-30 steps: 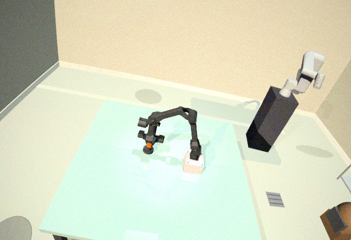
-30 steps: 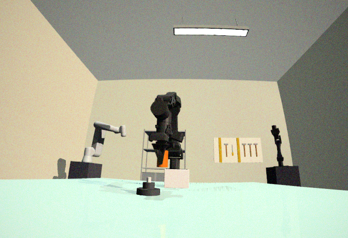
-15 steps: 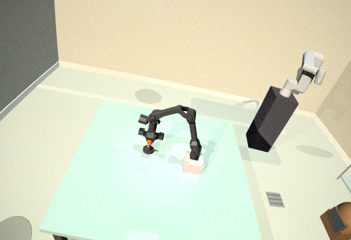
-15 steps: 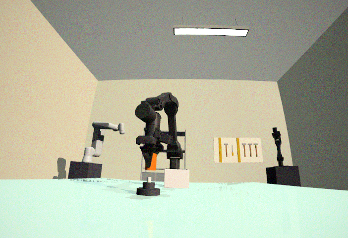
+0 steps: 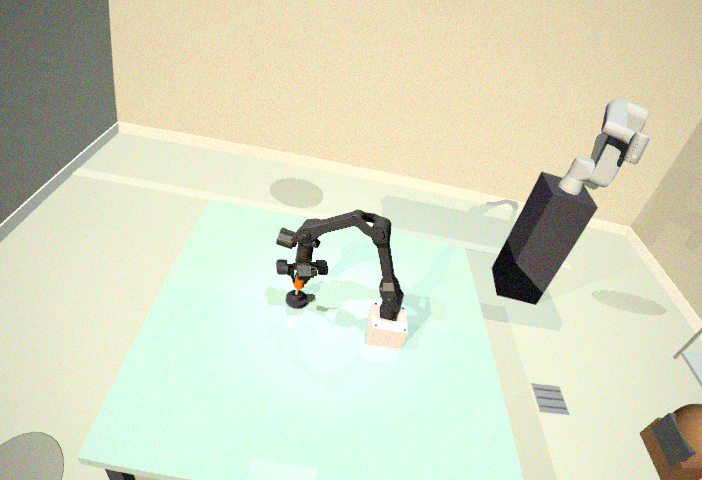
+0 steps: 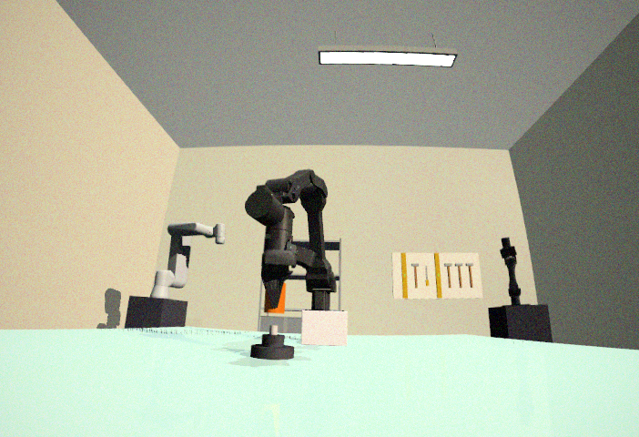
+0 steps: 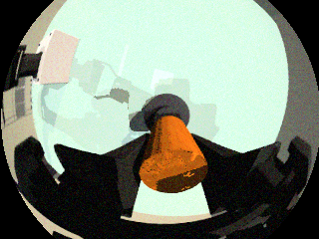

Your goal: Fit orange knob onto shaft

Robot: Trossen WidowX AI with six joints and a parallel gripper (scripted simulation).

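Now: gripper tip 6 cm above the dark round pedestal. Round my gripper tip: orange knob: 3 cm above.
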